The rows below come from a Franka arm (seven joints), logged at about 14 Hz.
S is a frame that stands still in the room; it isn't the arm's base.
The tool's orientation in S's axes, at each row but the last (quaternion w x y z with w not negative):
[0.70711, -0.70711, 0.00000, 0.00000]
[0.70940, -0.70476, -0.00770, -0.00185]
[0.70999, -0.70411, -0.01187, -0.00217]
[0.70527, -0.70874, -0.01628, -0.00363]
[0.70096, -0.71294, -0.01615, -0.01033]
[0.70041, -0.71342, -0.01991, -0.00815]
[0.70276, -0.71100, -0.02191, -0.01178]
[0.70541, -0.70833, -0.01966, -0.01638]
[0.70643, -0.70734, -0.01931, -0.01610]
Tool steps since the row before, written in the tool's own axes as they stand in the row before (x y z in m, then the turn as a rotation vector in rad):
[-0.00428, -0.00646, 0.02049, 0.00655, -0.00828, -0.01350]
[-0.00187, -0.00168, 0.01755, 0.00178, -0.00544, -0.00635]
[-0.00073, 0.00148, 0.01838, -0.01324, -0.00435, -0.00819]
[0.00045, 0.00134, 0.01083, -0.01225, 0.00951, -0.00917]
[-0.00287, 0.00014, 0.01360, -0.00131, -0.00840, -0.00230]
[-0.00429, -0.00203, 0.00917, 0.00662, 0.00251, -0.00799]
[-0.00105, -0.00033, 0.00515, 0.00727, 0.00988, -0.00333]
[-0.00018, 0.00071, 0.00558, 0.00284, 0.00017, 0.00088]
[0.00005, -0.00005, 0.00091, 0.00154, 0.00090, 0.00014]
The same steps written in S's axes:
[-0.00428, 0.02049, 0.00646, 0.00655, -0.01350, 0.00828]
[-0.00204, 0.01752, 0.00177, 0.00176, -0.00637, 0.00542]
[-0.00095, 0.01838, -0.00134, -0.01321, -0.00841, 0.00402]
[0.00029, 0.01083, -0.00138, -0.01181, -0.00943, -0.00980]
[-0.00297, 0.01357, -0.00048, -0.00161, -0.00217, 0.00838]
[-0.00452, 0.00913, 0.00169, 0.00684, -0.00792, -0.00210]
[-0.00114, 0.00514, 0.00022, 0.00778, -0.00334, -0.00948]
[-0.00017, 0.00558, -0.00074, 0.00284, 0.00089, -0.00003]
[0.00004, 0.00091, 0.00005, 0.00158, 0.00015, -0.00082]

